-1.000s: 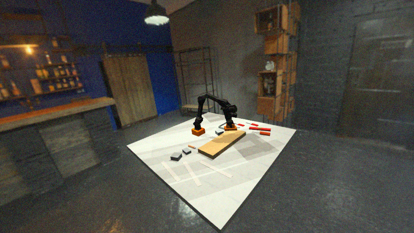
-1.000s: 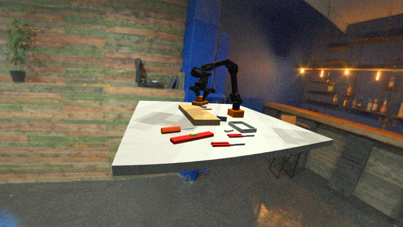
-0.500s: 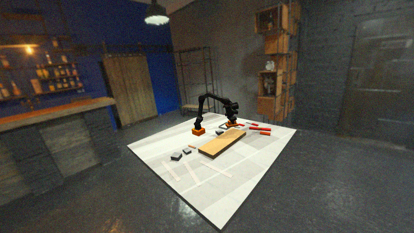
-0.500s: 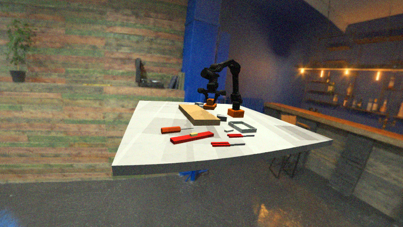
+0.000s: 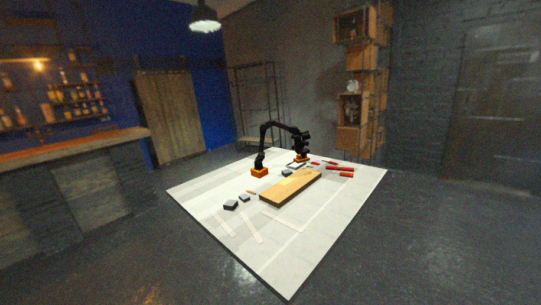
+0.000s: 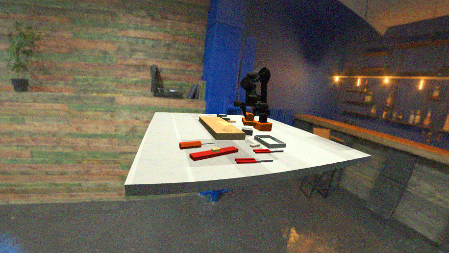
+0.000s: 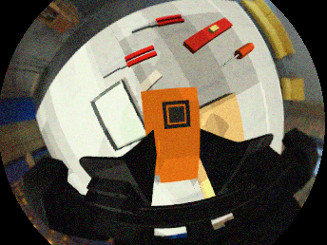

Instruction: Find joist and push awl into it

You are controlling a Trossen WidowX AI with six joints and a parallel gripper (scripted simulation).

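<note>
The grey tray is 11 cm below my gripper tip, 11 cm behind it and 9 cm to the left of it. Also, from my gripper tip: awl (48 cm to the right, 18 cm behind, 12 cm below); then orange stud finder (2 cm above, 1 cm to the left); then red level (28 cm ahead, 14 cm to the left, 11 cm below).
</note>
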